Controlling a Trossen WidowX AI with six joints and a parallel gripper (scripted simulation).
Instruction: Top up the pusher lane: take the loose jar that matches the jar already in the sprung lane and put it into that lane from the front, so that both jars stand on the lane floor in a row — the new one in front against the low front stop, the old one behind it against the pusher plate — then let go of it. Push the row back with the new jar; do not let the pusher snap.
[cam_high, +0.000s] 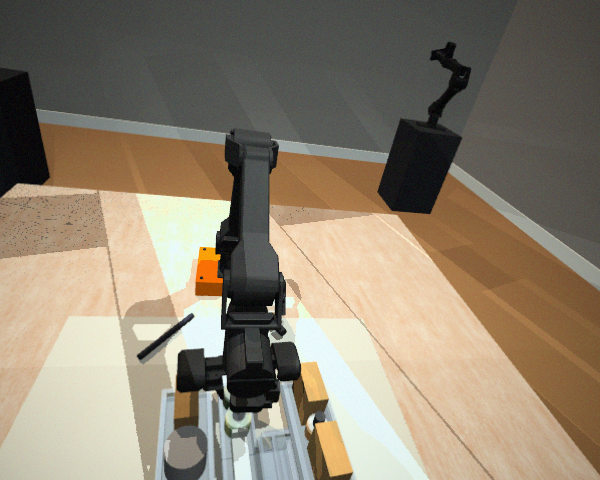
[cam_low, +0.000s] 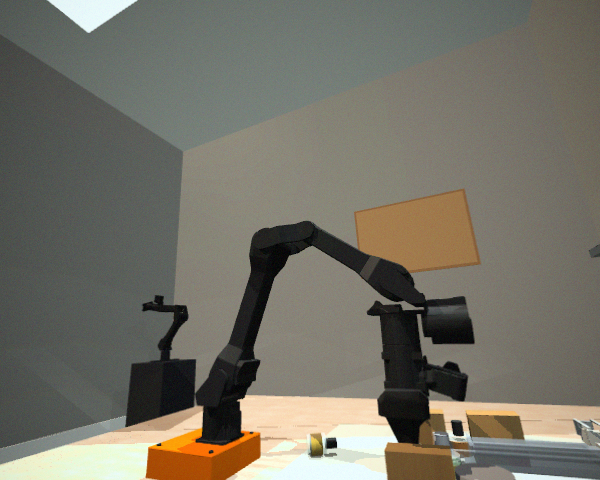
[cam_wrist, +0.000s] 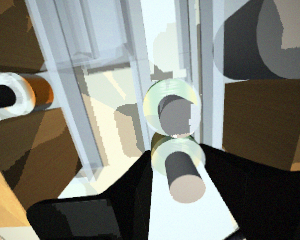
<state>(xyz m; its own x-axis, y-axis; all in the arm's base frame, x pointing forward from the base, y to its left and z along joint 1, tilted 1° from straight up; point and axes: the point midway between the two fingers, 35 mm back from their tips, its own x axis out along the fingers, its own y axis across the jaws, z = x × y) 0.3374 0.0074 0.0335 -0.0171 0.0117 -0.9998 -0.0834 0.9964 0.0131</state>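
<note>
Now: gripper tip 90 mm short of the grey cylinder, 70 mm to the left of it and 10 mm above it. Round my gripper tip: black rod: 160 mm behind, 130 mm to the right, 30 mm below.
</note>
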